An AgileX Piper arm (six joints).
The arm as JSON. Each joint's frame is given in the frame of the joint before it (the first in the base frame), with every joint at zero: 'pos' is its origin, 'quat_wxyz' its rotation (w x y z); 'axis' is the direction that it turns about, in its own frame. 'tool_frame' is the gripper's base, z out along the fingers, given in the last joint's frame.
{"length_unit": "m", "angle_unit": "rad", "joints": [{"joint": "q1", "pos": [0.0, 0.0, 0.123], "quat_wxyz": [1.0, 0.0, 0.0, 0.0], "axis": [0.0, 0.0, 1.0]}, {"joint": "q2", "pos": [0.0, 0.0, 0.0], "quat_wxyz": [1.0, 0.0, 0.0, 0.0], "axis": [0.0, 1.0, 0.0]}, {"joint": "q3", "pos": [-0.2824, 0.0, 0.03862], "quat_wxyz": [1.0, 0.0, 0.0, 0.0], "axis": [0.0, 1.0, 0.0]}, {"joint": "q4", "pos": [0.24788, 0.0, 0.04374], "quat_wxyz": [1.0, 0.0, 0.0, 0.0], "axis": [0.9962, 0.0, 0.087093]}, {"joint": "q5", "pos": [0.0, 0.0, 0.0], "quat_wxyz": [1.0, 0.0, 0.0, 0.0], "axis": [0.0, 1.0, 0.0]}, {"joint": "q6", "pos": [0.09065, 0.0, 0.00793], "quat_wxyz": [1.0, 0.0, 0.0, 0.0], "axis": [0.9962, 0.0, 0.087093]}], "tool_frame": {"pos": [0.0, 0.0, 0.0], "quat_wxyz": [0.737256, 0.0, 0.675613, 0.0]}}
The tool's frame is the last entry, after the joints.
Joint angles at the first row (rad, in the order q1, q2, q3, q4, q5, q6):
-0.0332 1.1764 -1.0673 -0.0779 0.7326 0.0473
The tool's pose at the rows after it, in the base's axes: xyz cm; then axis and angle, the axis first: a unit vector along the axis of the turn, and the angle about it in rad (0 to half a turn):
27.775 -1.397 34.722 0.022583 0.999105 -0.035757 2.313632
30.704 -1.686 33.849 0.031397 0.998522 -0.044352 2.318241
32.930 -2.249 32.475 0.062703 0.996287 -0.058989 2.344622
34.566 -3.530 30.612 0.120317 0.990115 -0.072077 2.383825
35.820 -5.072 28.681 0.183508 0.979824 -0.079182 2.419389
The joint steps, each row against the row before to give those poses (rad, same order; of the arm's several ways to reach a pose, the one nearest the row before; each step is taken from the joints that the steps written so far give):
0.0000 0.1153 -0.0635 -0.0062 -0.0634 0.0077
0.0000 0.1051 -0.0604 -0.0402 -0.0385 0.0432
-0.0020 0.0882 -0.0401 -0.0844 -0.0143 0.1128
-0.0228 0.0773 -0.0196 -0.0865 -0.0052 0.1501
-0.0324 0.0696 -0.0128 -0.0642 -0.0067 0.1432

